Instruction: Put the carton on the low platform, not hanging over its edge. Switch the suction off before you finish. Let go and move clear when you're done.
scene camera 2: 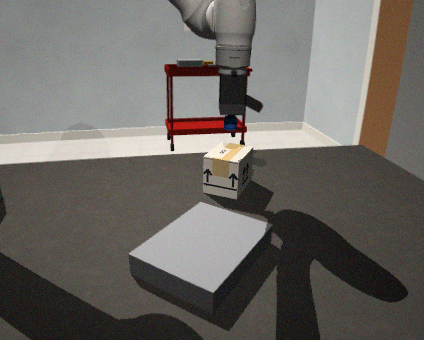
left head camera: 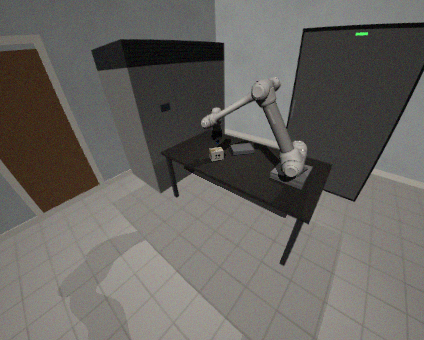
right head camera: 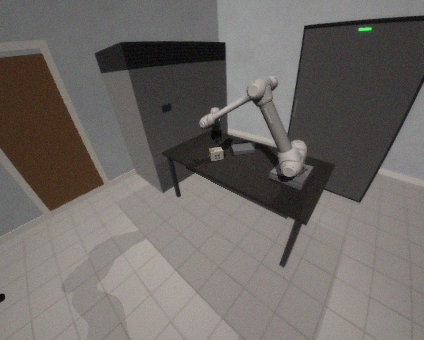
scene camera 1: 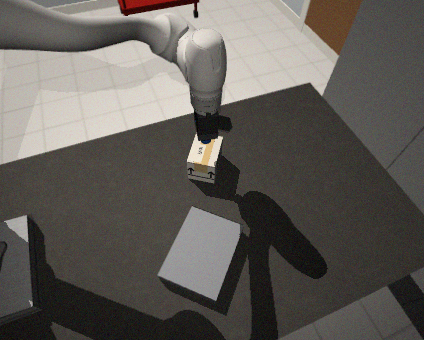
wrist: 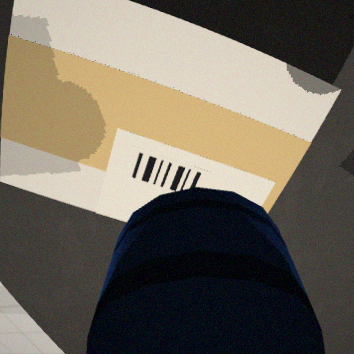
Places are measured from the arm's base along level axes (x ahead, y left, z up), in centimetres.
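Where they show: hand, its tool point: (scene camera 2: 230,128) (left head camera: 217,143) (right head camera: 217,143) (wrist: 198,257).
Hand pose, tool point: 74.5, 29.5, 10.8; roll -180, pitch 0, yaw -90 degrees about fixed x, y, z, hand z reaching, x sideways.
Observation:
After its pixels a point has its place, as x, y, z.
The white carton (left head camera: 216,154) @[70.6, 34.6, 0.5] (right head camera: 216,155) @[70.5, 34.4, -0.8] (scene camera 1: 202,156) @[73.1, 28.1, 3.6] (scene camera 2: 220,176) @[72.0, 24.9, -1.3] (wrist: 150,95) @[76.6, 31.2, 3.6], with tan tape and black arrows, stands upright on the dark table, behind the platform in scene camera 2. The low grey platform (left head camera: 242,149) @[63.3, 1.2, -2.6] (right head camera: 243,148) @[64.3, -0.8, -2.5] (scene camera 1: 202,252) @[67.5, -3.8, -2.5] (scene camera 2: 200,245) @[66.8, -5.2, -2.5] has a bare top. My blue suction cup (scene camera 1: 206,141) (scene camera 2: 230,128) (wrist: 205,240) points down a short way above the carton's top, with a gap showing in scene camera 2. In the wrist view it overlaps the barcode label. It is open and holds nothing; the cup's lip is hidden there.
The dark table (scene camera 1: 125,190) @[43.9, 25.8, -7.4] (scene camera 2: 75,200) @[32.6, 21.1, -7.4] carries the carton, the platform and my arm's base. A mounting plate (scene camera 1: 15,275) @[12.9, -1.6, -0.9] lies at the left in scene camera 1. A red cart (scene camera 1: 160,6) (scene camera 2: 172,70) stands beyond the table. A tall grey cabinet (left head camera: 175,130) (right head camera: 180,130) stands beside it.

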